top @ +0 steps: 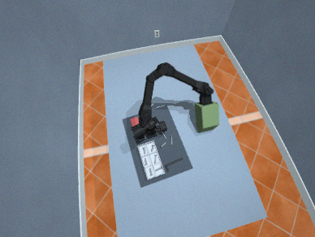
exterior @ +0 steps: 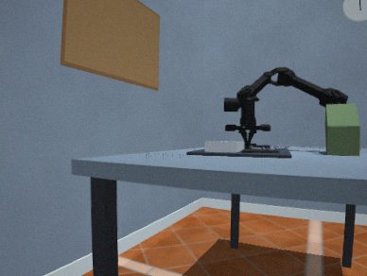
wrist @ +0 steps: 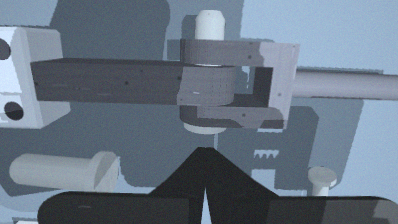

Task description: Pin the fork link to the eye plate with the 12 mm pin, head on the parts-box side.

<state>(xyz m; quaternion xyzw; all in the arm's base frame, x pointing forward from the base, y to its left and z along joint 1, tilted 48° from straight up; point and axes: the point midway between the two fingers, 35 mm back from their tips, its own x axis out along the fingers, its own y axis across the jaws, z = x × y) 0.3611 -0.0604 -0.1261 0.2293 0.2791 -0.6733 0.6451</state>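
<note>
Now: hand 4 cm to the left of the eye plate, 3 cm above it and 2 cm short of it. The rest, counted from my hand: thick headed pin (7 cm ahead, 3 cm below, 1 cm to the left); then dark mat (6 cm to the left, 4 cm below); then thin headed pin (7 cm behind, 3 cm to the left, 3 cm below).
</note>
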